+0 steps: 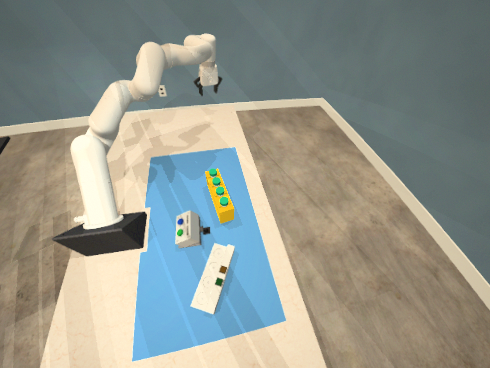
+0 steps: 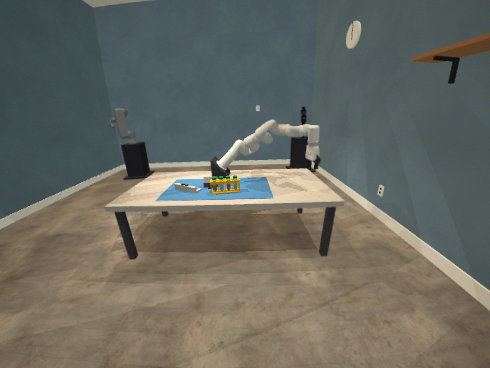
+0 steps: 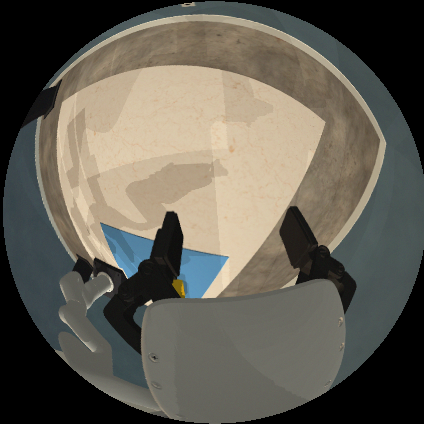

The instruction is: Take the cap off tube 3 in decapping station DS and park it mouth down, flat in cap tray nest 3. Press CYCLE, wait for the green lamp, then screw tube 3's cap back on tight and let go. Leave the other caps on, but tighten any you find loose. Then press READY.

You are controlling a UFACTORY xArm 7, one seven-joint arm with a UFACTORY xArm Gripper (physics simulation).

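Pixels of known places: gripper, fingertip midpoint: (image 1: 208, 93) (image 2: 311, 167) (image 3: 234, 221); arm's base, link origin: (image 1: 104, 222) (image 2: 221, 165) (image 3: 104, 281).
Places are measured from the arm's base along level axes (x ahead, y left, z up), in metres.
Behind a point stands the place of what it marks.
A yellow rack (image 1: 226, 214) @(x 0.439, y -0.094, z -0.029 m) (image 2: 225, 192) @(x 0.467, y 0.015, z -0.090 m) (image 3: 178, 288) @(x 0.458, y 0.127, z -0.046 m) holds several tubes with green caps in a row; tube numbers cannot be read. A grey box (image 1: 188, 240) @(x 0.278, y -0.152, z -0.027 m) with a blue button (image 1: 180, 221) @(x 0.263, y -0.070, z -0.023 m) and a green button (image 1: 180, 232) @(x 0.256, y -0.115, z -0.022 m) stands beside it, a small black part at its side. A white tray (image 1: 202, 299) @(x 0.276, y -0.343, z -0.087 m) (image 2: 187, 188) @(x 0.389, y -0.277, z -0.065 m) has a row of round nests with no caps in them, plus a brown square (image 1: 223, 269) @(x 0.368, y -0.285, z -0.040 m) and a dark green square (image 1: 219, 282) @(x 0.344, y -0.320, z -0.040 m). My gripper (image 1: 209, 92) @(x 0.556, y 0.650, z 0.092 m) (image 2: 316, 167) @(x 0.556, y 0.650, z 0.092 m) (image 3: 234, 221) @(x 0.556, y 0.650, z 0.092 m) is open and empty, high above the table's far end, away from the rack.
The blue mat (image 1: 165, 300) @(x 0.158, y -0.305, z -0.094 m) (image 2: 257, 187) @(x 0.404, y 0.275, z -0.094 m) lies under the rack, box and tray on the pale table (image 1: 80, 320) @(x -0.111, y -0.278, z -0.097 m) (image 2: 300, 197) @(x 0.649, y 0.536, z -0.097 m). The arm's black base (image 1: 107, 240) @(x 0.024, y -0.086, z 0.017 m) stands at the mat's side. Other robots on black stands (image 2: 136, 159) are beyond the table, and a shelf (image 2: 465, 48) is on the wall.
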